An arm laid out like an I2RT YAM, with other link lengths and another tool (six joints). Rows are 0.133 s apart.
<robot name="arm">
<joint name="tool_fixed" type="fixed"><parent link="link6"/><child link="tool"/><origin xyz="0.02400 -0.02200 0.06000" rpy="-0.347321 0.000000 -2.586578"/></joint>
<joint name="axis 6" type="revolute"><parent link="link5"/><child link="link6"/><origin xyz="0.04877 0.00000 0.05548" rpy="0.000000 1.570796 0.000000"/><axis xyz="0 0 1"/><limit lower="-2.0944" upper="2.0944"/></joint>
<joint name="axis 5" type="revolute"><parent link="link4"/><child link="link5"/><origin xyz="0.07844 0.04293 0.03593" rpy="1.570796 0.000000 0.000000"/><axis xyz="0 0 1"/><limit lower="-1.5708" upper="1.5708"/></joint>
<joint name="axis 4" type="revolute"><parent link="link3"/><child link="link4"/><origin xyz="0.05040 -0.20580 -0.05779" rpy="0.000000 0.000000 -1.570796"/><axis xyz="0 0 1"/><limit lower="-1.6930" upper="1.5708"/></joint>
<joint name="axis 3" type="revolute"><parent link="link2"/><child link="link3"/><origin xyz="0.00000 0.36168 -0.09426" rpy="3.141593 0.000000 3.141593"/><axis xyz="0 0 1"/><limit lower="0.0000" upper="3.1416"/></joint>
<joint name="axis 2" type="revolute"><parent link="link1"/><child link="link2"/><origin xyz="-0.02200 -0.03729 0.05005" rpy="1.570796 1.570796 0.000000"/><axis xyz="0 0 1"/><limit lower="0.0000" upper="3.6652"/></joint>
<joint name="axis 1" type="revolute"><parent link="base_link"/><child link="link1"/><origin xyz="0.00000 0.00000 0.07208" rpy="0.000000 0.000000 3.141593"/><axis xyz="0 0 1"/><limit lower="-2.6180" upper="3.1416"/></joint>
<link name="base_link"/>
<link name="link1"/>
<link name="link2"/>
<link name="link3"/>
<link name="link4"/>
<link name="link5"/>
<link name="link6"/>
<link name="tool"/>
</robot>
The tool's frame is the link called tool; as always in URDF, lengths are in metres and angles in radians.
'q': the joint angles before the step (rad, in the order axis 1, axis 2, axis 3, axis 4, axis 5, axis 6). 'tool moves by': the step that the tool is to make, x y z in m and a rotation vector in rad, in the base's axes. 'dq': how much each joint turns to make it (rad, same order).
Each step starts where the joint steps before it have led.
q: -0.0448, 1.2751, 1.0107, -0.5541, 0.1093, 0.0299
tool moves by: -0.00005, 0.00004, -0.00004, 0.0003, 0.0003, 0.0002
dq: 0.0000, 0.0000, 0.0000, -0.0003, -0.0003, 0.0001
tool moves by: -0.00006, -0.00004, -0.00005, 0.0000, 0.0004, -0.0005
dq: 0.0000, 0.0000, 0.0000, -0.0005, 0.0004, 0.0004
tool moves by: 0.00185, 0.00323, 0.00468, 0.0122, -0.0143, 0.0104
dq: 0.0088, -0.0008, 0.0123, 0.0000, -0.0104, 0.0076
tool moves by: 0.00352, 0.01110, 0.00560, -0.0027, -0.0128, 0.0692
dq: 0.0274, 0.0038, 0.0194, 0.0000, -0.0274, -0.0317
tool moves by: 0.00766, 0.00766, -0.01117, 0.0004, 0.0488, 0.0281
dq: 0.0274, 0.0389, -0.0001, -0.0098, -0.0009, 0.0000
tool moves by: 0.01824, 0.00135, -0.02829, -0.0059, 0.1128, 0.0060
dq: 0.0035, 0.1011, 0.0001, -0.0116, 0.0012, -0.0042
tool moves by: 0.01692, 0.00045, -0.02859, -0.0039, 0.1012, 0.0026
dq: 0.0000, 0.1011, 0.0000, 0.0001, 0.0000, -0.0031
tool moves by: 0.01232, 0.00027, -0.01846, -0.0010, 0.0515, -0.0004
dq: 0.0000, 0.0675, 0.0000, 0.0160, 0.0001, 0.0005
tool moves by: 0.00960, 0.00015, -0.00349, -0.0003, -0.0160, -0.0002
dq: 0.0000, 0.0237, -0.0001, 0.0397, 0.0007, -0.0001
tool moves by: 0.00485, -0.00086, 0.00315, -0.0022, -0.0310, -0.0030
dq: -0.0019, -0.0004, 0.0001, 0.0305, 0.0030, -0.0004
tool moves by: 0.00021, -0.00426, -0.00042, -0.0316, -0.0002, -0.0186
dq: -0.0008, 0.0000, 0.0000, -0.0004, 0.0363, 0.0000
